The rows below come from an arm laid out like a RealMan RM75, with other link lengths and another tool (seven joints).
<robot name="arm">
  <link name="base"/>
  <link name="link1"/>
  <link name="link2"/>
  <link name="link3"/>
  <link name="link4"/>
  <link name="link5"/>
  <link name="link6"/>
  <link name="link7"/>
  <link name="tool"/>
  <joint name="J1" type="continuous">
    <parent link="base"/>
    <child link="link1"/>
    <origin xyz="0 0 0.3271" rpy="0 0 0"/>
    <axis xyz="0 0 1"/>
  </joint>
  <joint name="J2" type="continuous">
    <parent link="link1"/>
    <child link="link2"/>
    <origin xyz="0 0 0" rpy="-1.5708 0 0"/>
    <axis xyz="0 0 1"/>
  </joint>
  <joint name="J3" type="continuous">
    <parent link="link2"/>
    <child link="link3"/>
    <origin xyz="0 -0.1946 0" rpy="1.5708 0 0"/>
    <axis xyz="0 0 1"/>
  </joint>
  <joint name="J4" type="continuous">
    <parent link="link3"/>
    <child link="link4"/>
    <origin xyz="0 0 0" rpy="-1.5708 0 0"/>
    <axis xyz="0 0 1"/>
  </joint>
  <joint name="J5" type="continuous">
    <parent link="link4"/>
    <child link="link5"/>
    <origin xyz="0 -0.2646 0" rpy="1.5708 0 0"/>
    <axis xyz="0 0 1"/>
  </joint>
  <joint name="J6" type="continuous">
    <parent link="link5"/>
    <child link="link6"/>
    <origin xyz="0 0 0" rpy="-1.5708 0 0"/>
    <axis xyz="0 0 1"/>
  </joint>
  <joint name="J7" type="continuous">
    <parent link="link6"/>
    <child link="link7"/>
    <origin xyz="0 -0.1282 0" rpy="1.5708 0 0"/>
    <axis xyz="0 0 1"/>
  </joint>
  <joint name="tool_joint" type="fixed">
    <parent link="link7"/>
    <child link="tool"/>
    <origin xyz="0.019 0.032 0.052" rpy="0 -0.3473 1.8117"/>
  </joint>
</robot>
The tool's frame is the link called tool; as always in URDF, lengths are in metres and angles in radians. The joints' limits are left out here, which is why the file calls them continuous.
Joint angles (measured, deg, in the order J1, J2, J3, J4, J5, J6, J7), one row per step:
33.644 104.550 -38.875 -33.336 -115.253 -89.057 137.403
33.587 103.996 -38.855 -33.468 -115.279 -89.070 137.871
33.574 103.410 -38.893 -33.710 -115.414 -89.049 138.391
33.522 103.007 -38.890 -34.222 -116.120 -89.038 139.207
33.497 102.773 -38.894 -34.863 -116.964 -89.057 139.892
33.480 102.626 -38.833 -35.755 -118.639 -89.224 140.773
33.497 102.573 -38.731 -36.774 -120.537 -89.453 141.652
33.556 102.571 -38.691 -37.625 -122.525 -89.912 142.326
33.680 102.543 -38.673 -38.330 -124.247 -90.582 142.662
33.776 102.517 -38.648 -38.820 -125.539 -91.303 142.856
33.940 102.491 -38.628 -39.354 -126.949 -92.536 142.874
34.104 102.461 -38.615 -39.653 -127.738 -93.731 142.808
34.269 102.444 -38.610 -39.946 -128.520 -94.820 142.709
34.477 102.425 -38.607 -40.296 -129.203 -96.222 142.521
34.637 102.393 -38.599 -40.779 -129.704 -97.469 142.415
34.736 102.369 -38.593 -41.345 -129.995 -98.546 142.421
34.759 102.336 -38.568 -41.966 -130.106 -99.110 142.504
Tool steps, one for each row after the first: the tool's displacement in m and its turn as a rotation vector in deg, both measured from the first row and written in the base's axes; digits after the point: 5 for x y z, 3 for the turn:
0.00123 0.00098 0.00447 0.259 -0.341 -0.390
0.00231 0.00227 0.00923 0.507 -0.880 -0.739
0.00400 0.00301 0.01299 0.450 -1.721 -1.358
0.00527 0.00353 0.01576 0.310 -2.654 -1.787
0.00764 0.00309 0.01787 -0.272 -4.148 -2.406
0.00993 0.00249 0.01971 -0.931 -5.781 -2.997
0.01219 0.00080 0.02036 -1.925 -7.388 -3.427
0.01354 -0.00125 0.02096 -2.963 -8.793 -3.465
0.01435 -0.00346 0.02135 -3.920 -9.761 -3.418
0.01431 -0.00697 0.02167 -5.312 -10.715 -3.020
0.01317 -0.01007 0.02189 -6.496 -11.084 -2.519
0.01220 -0.01292 0.02208 -7.598 -11.493 -2.036
0.01022 -0.01630 0.02256 -8.869 -11.763 -1.289
0.00808 -0.01893 0.02383 -9.841 -12.008 -0.602
0.00583 -0.02092 0.02552 -10.542 -12.163 -0.025
0.00420 -0.02140 0.02766 -10.676 -12.390 0.337

